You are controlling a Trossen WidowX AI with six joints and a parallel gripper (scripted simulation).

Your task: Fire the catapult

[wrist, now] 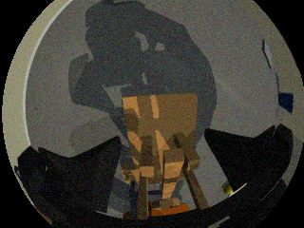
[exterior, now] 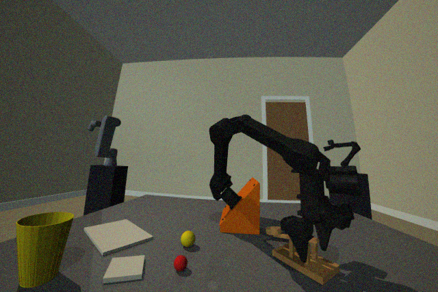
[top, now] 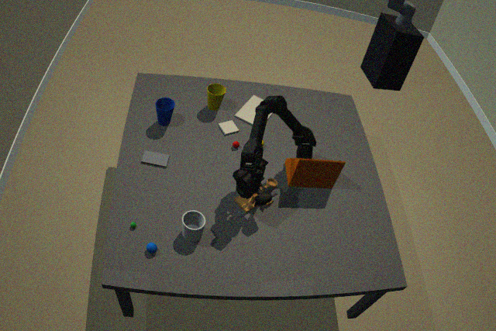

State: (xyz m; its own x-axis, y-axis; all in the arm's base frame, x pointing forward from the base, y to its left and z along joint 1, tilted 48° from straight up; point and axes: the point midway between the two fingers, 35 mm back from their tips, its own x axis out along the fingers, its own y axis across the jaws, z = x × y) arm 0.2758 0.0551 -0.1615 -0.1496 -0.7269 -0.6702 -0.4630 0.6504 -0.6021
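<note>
My gripper tip is now 33 cm to the left of the red ball, 2 cm above it and 1 cm past it. Also, from my gripper tip: yellow ball: 33 cm to the right, 12 cm behind, 1 cm below; wooden catapult: 7 cm behind, 2 cm to the right, 2 cm above; white mug: 26 cm ahead, 14 cm to the left.
</note>
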